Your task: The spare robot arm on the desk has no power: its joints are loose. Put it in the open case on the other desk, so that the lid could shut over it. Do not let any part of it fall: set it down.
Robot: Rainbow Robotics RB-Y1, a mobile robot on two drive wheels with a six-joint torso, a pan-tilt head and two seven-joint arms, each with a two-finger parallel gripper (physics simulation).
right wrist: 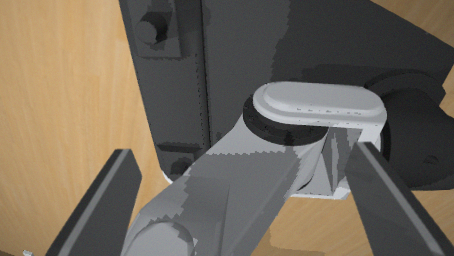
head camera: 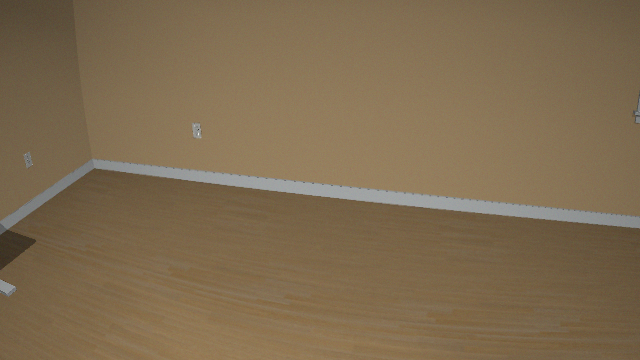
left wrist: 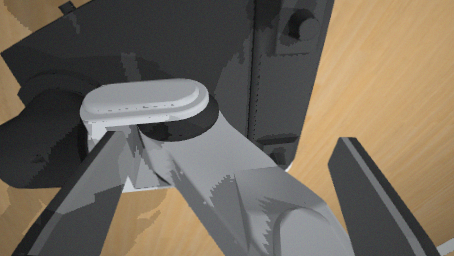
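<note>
My left gripper is open and empty in the left wrist view. My right gripper is open and empty in the right wrist view. Behind the fingers, both wrist views show what looks like my own dark base and pale body link, above the wood floor. The spare arm, the open case and the two desks do not show clearly in any view; the head camera looks at a wall and the floor.
In the head view, a tan wall with a white baseboard runs behind the wood floor. A wall outlet is left of centre. The end of a white bar and a dark shadow show at the left edge.
</note>
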